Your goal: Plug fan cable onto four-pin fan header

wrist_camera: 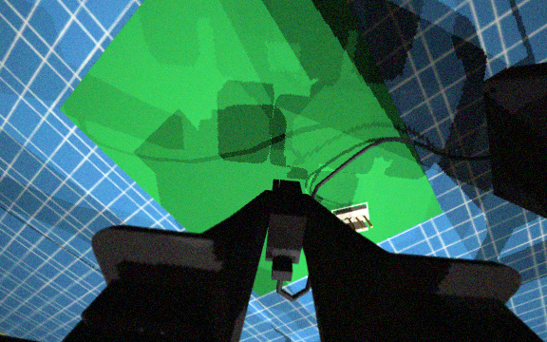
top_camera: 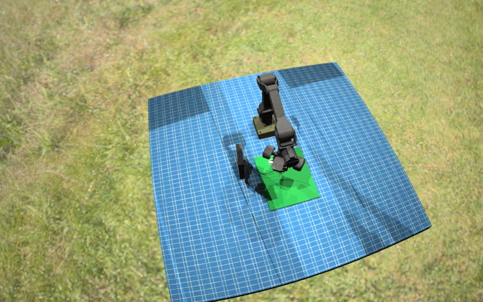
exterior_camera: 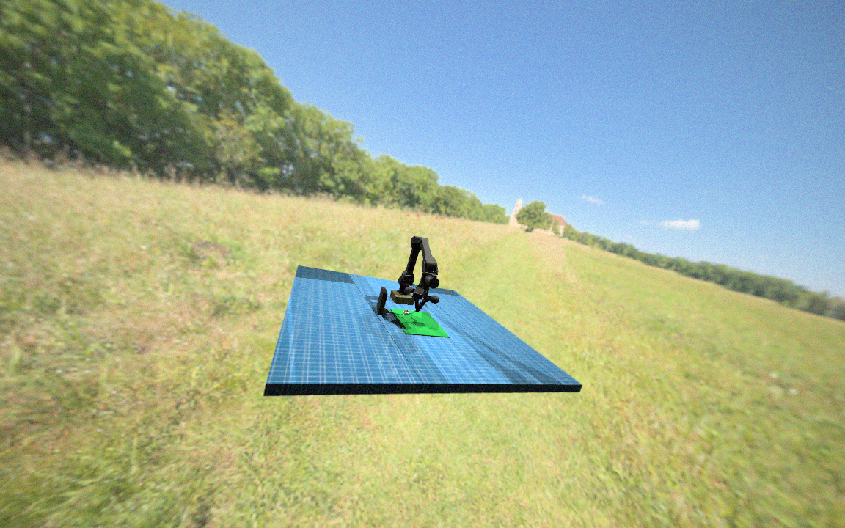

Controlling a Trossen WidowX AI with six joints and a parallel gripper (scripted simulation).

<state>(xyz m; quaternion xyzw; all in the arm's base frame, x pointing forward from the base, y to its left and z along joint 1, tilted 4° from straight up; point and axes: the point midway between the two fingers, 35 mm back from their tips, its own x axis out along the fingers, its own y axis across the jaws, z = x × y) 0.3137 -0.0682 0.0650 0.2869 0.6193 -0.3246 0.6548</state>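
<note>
The black fan plug is 1 cm to the left of my gripper tip, 1 cm behind it and 1 cm above it. From my gripper tip the other things lie so: pale fan header 9 cm behind, 7 cm below, 1 cm to the right; then green board 8 cm below, 1 cm to the left, 1 cm ahead; then black fan 15 cm to the right, 12 cm behind, 1 cm below.
</note>
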